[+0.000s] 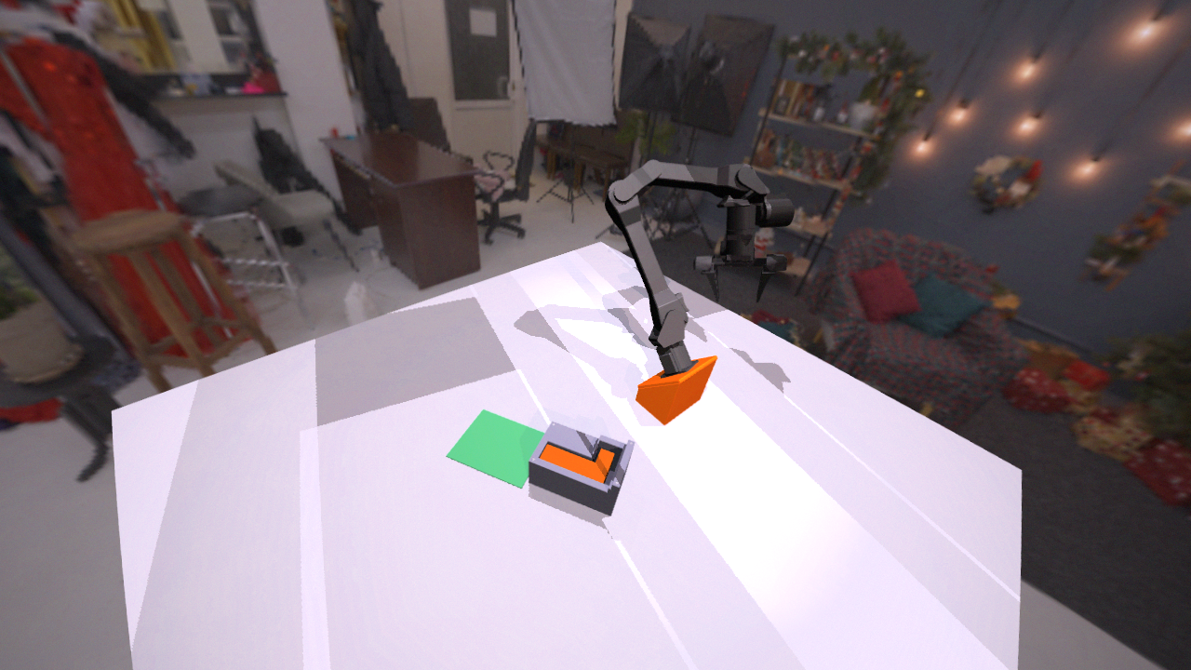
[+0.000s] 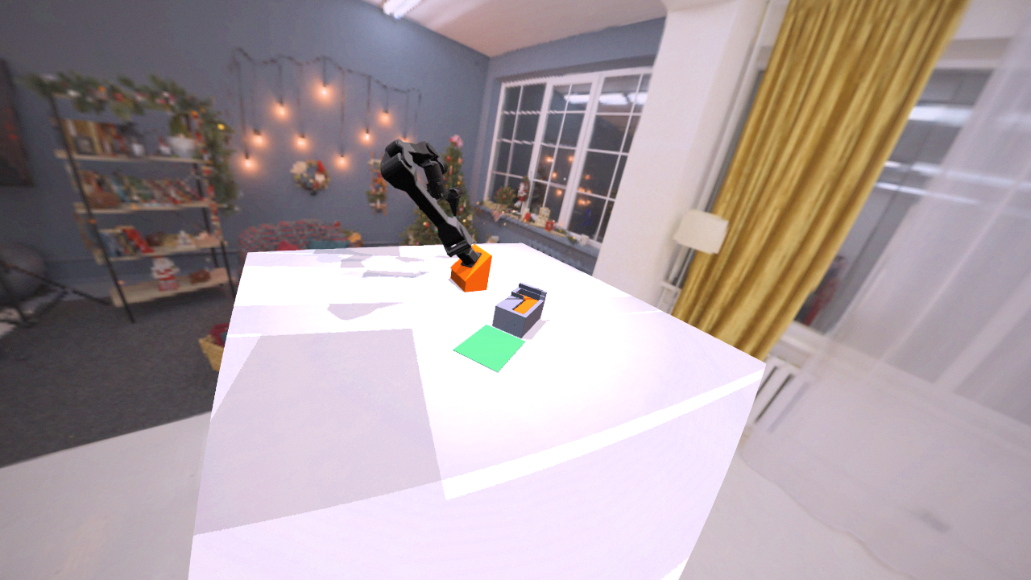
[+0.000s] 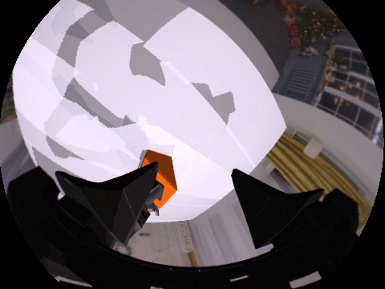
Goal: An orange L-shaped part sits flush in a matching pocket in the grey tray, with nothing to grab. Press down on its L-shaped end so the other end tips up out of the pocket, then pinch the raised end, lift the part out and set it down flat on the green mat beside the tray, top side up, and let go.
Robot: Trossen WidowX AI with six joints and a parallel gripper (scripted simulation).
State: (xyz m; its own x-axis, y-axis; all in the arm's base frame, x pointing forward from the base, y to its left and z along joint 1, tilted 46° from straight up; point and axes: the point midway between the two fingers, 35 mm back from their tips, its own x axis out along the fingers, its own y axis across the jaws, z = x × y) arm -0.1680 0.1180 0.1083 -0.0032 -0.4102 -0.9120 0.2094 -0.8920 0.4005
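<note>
My gripper tip is now 47 cm short of the orange L-shaped part, 4 cm to the left of it and 14 cm above it. From my gripper tip the other things lie so: green mat (52 cm ahead, 20 cm to the right, 20 cm below).
</note>
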